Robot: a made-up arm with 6 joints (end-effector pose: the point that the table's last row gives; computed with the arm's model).
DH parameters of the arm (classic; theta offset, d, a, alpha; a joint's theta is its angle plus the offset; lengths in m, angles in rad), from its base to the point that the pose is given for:
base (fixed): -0.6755 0 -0.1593 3.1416
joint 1: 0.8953 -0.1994 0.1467 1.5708
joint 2: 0.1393 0 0.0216 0
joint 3: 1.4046 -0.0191 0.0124 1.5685
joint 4: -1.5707 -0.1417 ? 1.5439
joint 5: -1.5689 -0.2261 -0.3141 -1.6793
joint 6: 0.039 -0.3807 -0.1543 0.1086
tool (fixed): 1.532 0.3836 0 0
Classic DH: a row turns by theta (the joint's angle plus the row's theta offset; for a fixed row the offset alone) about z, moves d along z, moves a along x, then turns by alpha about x.
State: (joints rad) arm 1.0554 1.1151 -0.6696 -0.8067 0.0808 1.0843
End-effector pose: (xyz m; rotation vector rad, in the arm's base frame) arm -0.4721 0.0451 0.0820 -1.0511 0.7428 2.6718
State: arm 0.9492 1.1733 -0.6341 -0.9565 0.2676 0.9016
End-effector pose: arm -0.4290 -0.0093 0.0148 -1.3401 0.1614 2.6301
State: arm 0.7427 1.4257 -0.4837 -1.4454 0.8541 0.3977
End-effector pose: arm -0.2294 0.1614 -0.1047 -1.3461 -1.7535 1.8438
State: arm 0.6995 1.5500 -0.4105 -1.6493 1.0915 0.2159
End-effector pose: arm -0.2047 0.3095 -0.0259 -1.0380 -2.3662 1.3023
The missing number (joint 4, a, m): 0.0804
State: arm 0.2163 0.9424 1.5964 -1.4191 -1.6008 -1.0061
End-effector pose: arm -0.6536 -0.3402 -0.0930 0.4803 -1.0215 1.5919
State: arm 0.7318 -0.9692 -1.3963 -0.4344 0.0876 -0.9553
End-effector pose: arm -0.3682 0.1085 0.6332 0.7497 -2.1572 -1.9469
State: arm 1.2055 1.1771 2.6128 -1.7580 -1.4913 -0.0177
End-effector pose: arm -0.0837 0.2189 -0.3421 -1.5898 -1.9773 1.0569
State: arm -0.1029 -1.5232 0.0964 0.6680 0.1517 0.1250
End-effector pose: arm -0.0148 -0.2355 0.5089 1.4209 -0.5917 -0.6251
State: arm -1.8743 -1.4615 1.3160 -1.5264 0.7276 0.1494
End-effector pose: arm 0.3011 0.0496 0.0201 -0.3936 0.4105 -1.0941
